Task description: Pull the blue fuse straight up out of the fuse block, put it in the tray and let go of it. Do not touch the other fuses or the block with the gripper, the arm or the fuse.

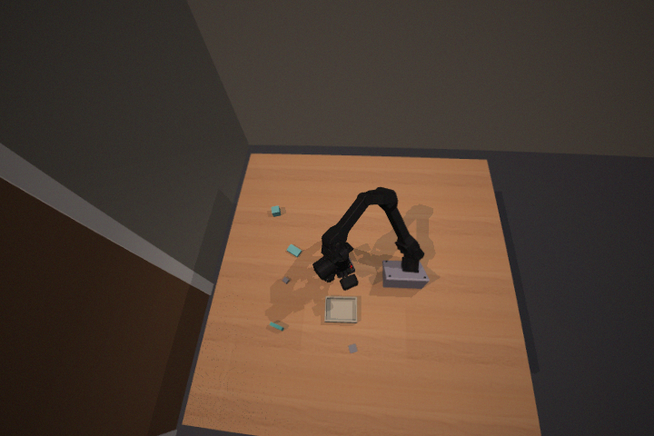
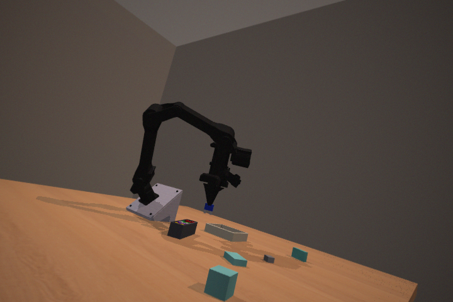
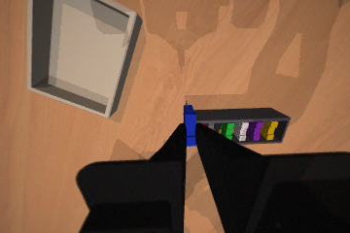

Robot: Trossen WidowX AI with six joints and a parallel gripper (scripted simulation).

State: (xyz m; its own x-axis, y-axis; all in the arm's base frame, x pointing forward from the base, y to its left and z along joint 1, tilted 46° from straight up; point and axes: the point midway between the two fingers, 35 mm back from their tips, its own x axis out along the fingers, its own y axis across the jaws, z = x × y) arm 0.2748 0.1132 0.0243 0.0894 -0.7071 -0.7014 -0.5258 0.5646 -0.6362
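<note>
Right now my gripper tip is 13 cm to the right of the shallow grey tray, 10 cm above it and 1 cm past it.
</note>
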